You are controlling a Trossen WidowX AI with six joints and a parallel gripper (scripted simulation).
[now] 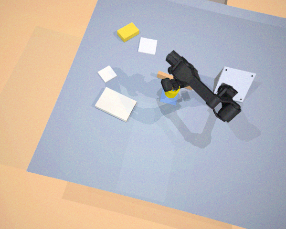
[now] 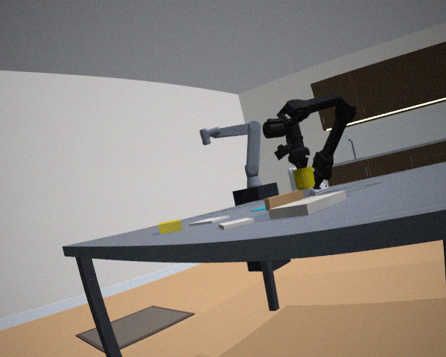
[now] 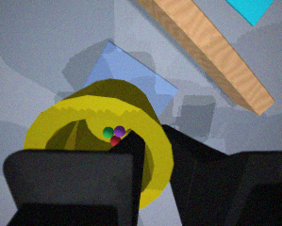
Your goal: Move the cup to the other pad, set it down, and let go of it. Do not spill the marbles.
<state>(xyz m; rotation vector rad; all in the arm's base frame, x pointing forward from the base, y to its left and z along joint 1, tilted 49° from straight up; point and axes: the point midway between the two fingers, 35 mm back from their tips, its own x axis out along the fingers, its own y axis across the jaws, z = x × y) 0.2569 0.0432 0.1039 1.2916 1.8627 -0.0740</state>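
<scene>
Right now the blue pad is 80 mm below my gripper tip, 20 mm to the left of it and 20 mm ahead of it. From my gripper tip the other things lie so: wooden bar (80 mm to the right, 70 mm below, 20 mm ahead); then yellow cup (20 mm to the left, 20 mm ahead).
</scene>
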